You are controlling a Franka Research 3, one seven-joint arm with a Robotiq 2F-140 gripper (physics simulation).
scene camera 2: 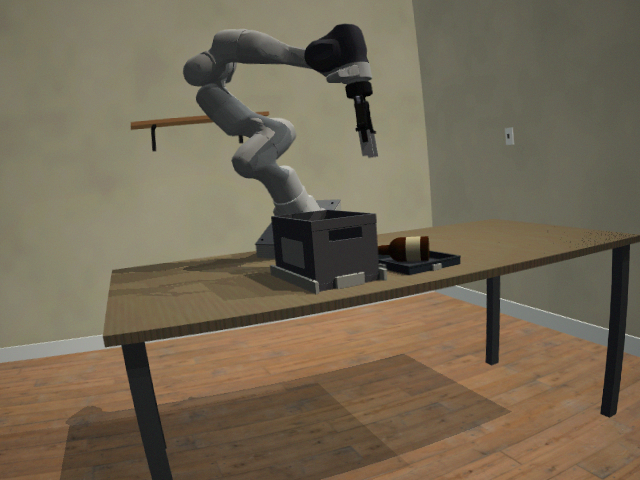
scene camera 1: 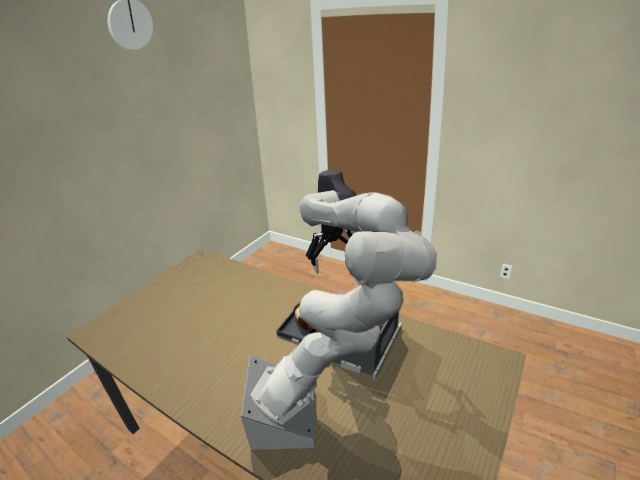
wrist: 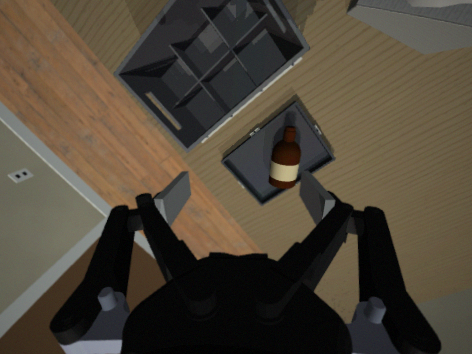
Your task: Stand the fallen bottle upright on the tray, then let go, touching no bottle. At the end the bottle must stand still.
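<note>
A brown bottle (scene camera 2: 415,249) (wrist: 285,159) with a cream label lies on its side on the dark tray (scene camera 2: 448,261) (wrist: 245,147). In the wrist view its neck points up the frame, towards the tray's far corner. In scene camera 1 the arm hides most of the bottle (scene camera 1: 301,320), and part of the tray (scene camera 1: 285,332) shows. My gripper (scene camera 2: 368,156) (wrist: 244,183) is open and empty. It hangs high above the table, well above the bottle and apart from it. In scene camera 1 one of its fingers shows and the arm hides the other.
A dark crate (scene camera 2: 345,258) (wrist: 189,149) with divider walls stands close beside the tray, taller than the tray's rim. Pale low strips (scene camera 2: 350,280) run along its base. The arm's grey base block (scene camera 1: 281,432) stands on the wooden table (scene camera 1: 196,330) (scene camera 2: 496,237).
</note>
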